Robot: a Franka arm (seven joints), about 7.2 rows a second.
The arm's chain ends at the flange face. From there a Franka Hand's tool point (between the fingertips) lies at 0.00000 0.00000 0.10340 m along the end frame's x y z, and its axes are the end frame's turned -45 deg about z.
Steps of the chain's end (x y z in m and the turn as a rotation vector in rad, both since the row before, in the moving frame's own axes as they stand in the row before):
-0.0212 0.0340 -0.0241 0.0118 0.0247 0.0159
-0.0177 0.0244 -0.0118 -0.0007 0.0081 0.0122
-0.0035 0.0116 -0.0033 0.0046 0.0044 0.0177
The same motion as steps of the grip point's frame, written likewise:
-0.0364 0.0100 -0.0241 -0.0091 0.0258 0.0159
-0.0292 0.0054 -0.0118 -0.0062 0.0052 0.0122
-0.0100 0.0057 -0.0033 0.0001 0.0064 0.0177

